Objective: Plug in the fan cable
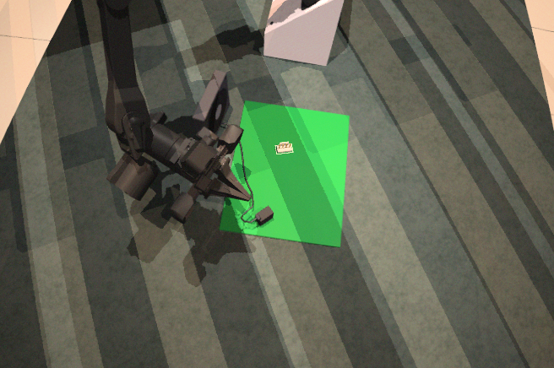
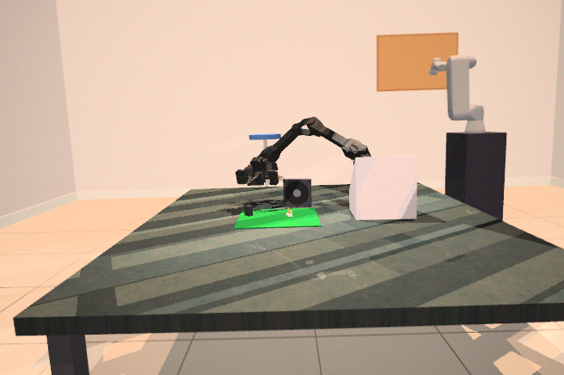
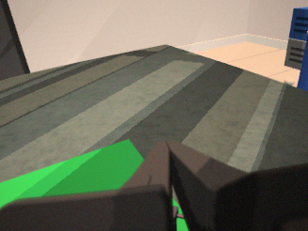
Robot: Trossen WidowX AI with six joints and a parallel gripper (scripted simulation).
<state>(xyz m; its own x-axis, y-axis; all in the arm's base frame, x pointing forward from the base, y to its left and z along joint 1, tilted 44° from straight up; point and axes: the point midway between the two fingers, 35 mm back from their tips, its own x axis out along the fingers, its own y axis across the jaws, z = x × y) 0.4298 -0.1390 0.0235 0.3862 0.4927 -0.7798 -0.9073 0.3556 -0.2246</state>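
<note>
My gripper tip is 100 mm above the dark fan plug and 30 mm to the right of it. The rest, counted from my gripper tip: dark square fan 200 mm behind, 90 mm to the right, 60 mm below; four-pin header 160 mm behind, 120 mm below, 50 mm to the left; green board 140 mm below, 110 mm behind, 70 mm to the left.
</note>
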